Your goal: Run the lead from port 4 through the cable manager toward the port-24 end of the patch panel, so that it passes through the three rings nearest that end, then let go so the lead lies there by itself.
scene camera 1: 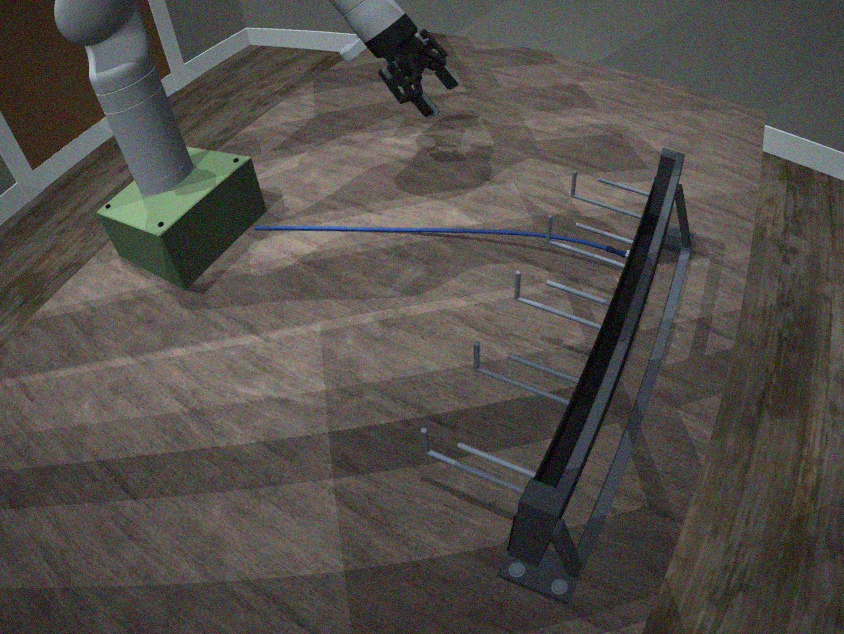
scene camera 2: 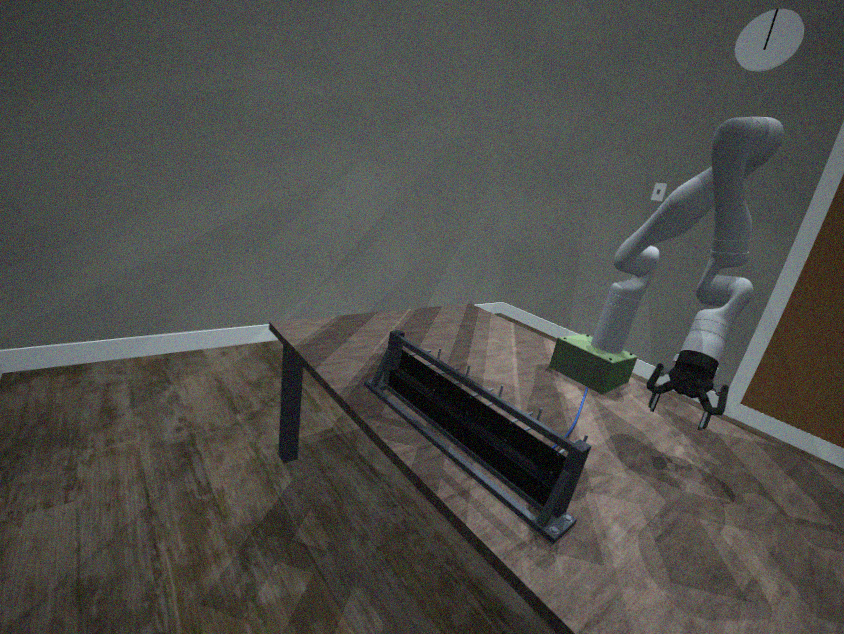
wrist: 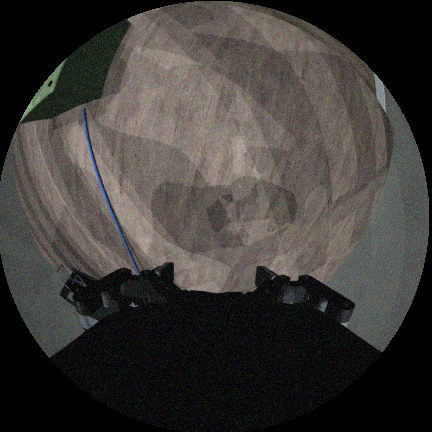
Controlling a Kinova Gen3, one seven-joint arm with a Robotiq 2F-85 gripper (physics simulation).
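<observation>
The blue lead [scene camera 1: 409, 229] [scene camera 2: 578, 412] [wrist: 107, 200] runs nearly straight from its plug at the patch panel [scene camera 1: 536, 528] [scene camera 2: 470, 429] to the green base block. In scene camera 1 it crosses the second ring [scene camera 1: 549, 228] from the panel's far end; whether it lies inside that ring is unclear. The other rings, such as the middle one [scene camera 1: 517, 285] and the nearest one [scene camera 1: 425, 440], hold no lead. Port numbers are unreadable. My gripper [scene camera 1: 438, 94] [scene camera 2: 678, 412] [wrist: 214, 274] is open and empty, high above the table, beyond the lead in scene camera 1.
The green base block [scene camera 1: 211, 221] [scene camera 2: 592, 368] [wrist: 95, 70] carries the arm at the left of scene camera 1. The rings' upright tips stick out from the panel toward the base side. The table edge [scene camera 2: 409, 474] runs behind the panel. A wall stands beyond the table.
</observation>
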